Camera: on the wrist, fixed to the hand. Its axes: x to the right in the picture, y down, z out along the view.
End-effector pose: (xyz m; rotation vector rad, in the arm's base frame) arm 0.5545 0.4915 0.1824 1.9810 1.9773 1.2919
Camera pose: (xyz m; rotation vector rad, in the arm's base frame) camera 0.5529 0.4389 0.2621 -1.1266 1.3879 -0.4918
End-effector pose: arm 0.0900 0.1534 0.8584 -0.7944 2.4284 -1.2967
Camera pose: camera 0.0378 0.2334 0.8579 2.6490 0.8396 0.1083
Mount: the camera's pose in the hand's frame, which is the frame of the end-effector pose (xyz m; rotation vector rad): -0.0044 0.0538 -0.0788 -0.0409 -0.9419 -2.9958
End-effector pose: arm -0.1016 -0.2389 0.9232 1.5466 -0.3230 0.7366
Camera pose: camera -0.1579 -0.1708 0.9596 0.6026 1.2107 -2.2021
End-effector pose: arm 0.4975 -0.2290 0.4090 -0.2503 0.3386 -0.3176
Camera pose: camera 0.4791 -0.1927 0.3226 0.6481 1.1980 2.6053
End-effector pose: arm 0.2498 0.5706 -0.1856 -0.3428 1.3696 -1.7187
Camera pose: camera 0.2235 0.6247 -0.2598 1.7927 0.6183 0.9058
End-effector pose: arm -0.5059 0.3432 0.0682 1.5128 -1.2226 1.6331
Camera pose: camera -0.5864 0.3934 0.0572 1.5271 1.0989 -1.1322
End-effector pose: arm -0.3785 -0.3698 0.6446 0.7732 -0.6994 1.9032
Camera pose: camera -0.4431 -0.3358 0.5830 1.1287 0.3403 -1.2298
